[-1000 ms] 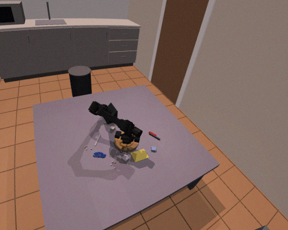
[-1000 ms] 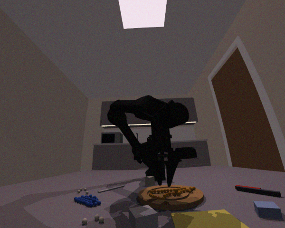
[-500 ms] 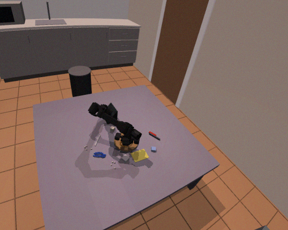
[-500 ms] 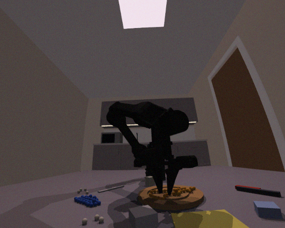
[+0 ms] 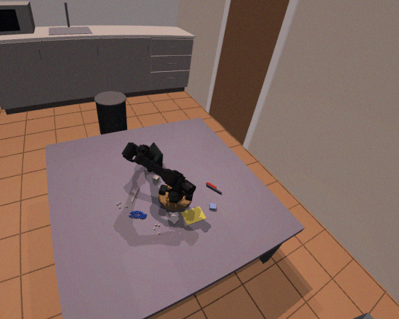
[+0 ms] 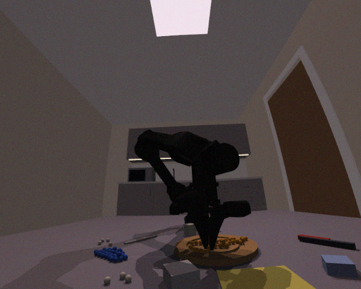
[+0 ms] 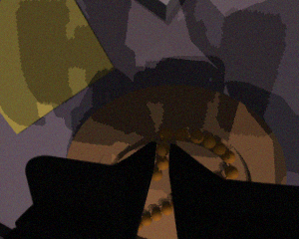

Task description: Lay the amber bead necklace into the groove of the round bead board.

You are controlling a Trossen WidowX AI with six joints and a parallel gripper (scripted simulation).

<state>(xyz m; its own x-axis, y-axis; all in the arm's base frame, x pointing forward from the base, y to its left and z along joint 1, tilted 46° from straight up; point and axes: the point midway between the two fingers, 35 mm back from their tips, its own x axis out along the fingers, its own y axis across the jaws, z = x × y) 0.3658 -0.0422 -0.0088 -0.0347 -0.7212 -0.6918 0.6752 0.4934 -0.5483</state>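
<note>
Right now the round wooden bead board is 5 cm behind my gripper tip, 3 cm to the left of it and 1 cm below it. Also, from my gripper tip: blue block 13 cm ahead, 18 cm to the left, 1 cm below; grey block 10 cm ahead, 7 cm to the right; yellow pad 12 cm ahead, 5 cm to the left, 1 cm below.
</note>
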